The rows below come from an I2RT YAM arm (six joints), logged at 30 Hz.
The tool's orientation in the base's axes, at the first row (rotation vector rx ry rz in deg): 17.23, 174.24, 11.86
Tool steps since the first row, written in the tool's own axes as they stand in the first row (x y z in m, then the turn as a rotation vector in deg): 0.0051, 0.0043, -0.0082, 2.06, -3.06, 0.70; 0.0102, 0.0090, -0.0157, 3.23, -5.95, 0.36; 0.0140, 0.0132, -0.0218, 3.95, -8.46, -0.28; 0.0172, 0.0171, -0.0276, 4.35, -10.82, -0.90; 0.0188, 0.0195, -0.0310, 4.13, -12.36, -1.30; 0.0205, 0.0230, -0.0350, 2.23, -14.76, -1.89; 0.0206, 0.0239, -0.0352, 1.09, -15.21, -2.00; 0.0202, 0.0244, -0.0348, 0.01, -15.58, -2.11; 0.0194, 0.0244, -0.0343, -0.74, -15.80, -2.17
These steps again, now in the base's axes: -0.0049, 0.0042, 0.0084, -2.53, -2.47, -1.26; -0.0097, 0.0088, 0.0161, -4.25, -5.09, -1.41; -0.0132, 0.0129, 0.0225, -5.49, -7.47, -1.18; -0.0161, 0.0166, 0.0286, -6.38, -9.76, -0.93; -0.0175, 0.0188, 0.0322, -6.50, -11.35, -0.74; -0.0189, 0.0220, 0.0365, -5.15, -14.13, -0.37; -0.0188, 0.0229, 0.0368, -4.13, -14.81, -0.25; -0.0183, 0.0234, 0.0365, -3.15, -15.40, -0.12; -0.0175, 0.0233, 0.0361, -2.47, -15.77, -0.05
